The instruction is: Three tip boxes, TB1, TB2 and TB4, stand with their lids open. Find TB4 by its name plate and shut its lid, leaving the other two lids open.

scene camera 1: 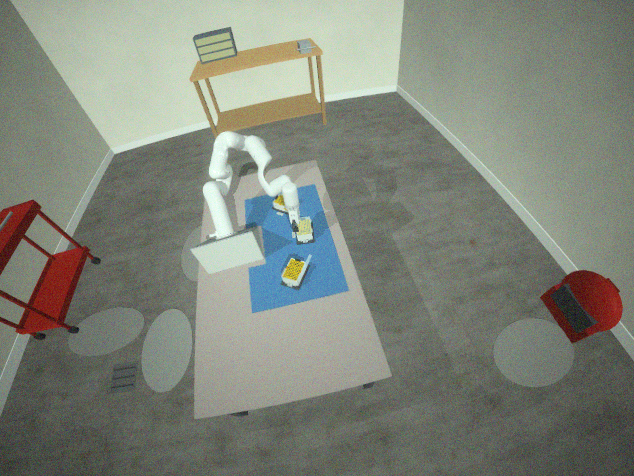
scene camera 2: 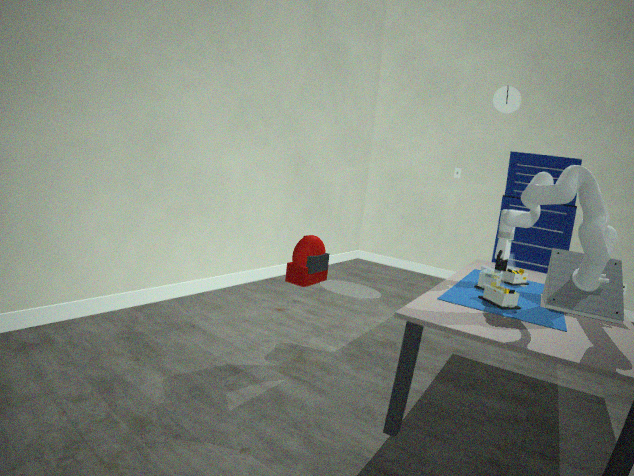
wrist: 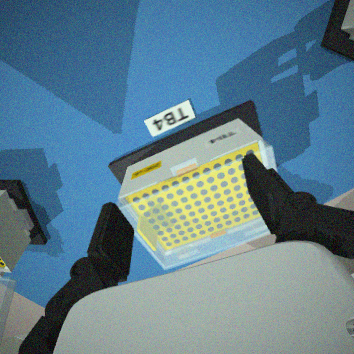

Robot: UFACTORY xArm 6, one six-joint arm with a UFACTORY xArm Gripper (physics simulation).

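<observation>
TB4 is the middle box on the blue mat. Its name plate reads TB4, upside down in the wrist view. Its clear lid lies down over the yellow tip rack. My gripper is open and empty, its black fingers on either side of TB4 in the wrist view. A second box has its lid standing up. A third box is partly behind the arm in scene camera 1, where its lid is hidden. Neither of their name plates is readable.
The blue mat lies on the pale table. A whitish panel stands by the arm's base. In the wrist view, parts of two neighbouring boxes show at the left and top right edges.
</observation>
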